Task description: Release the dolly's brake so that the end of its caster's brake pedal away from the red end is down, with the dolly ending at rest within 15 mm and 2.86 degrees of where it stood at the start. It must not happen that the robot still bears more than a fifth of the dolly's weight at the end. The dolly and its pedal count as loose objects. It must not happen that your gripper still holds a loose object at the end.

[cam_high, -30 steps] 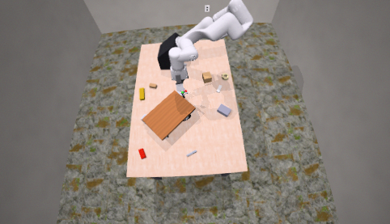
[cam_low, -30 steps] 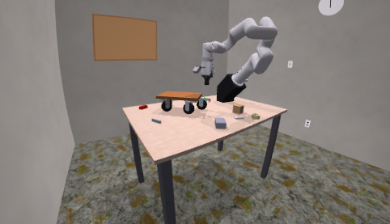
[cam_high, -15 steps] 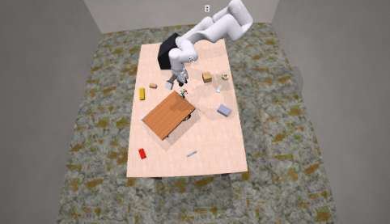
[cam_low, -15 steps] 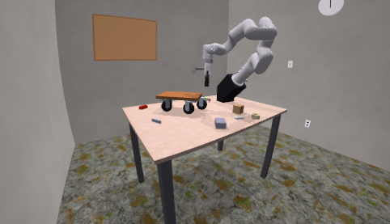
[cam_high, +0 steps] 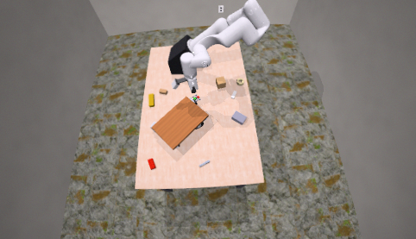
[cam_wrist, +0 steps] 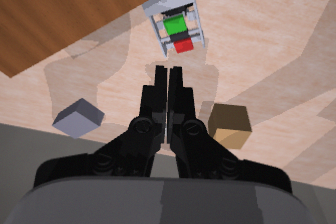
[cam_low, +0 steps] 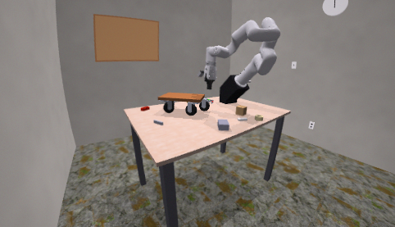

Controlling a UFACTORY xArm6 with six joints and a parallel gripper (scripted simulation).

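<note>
Now: hand 110 mm above the brake pedal, 10 mm to the right of it and 10 mm past it. From my hand the other things lie so: yellow block 330 mm to the right, 180 mm below, 10 mm behind; then grey-blue block 300 mm to the left, 170 mm below, 80 mm ahead; then tan cube 190 mm behind, 160 mm to the left, 160 mm below.
</note>
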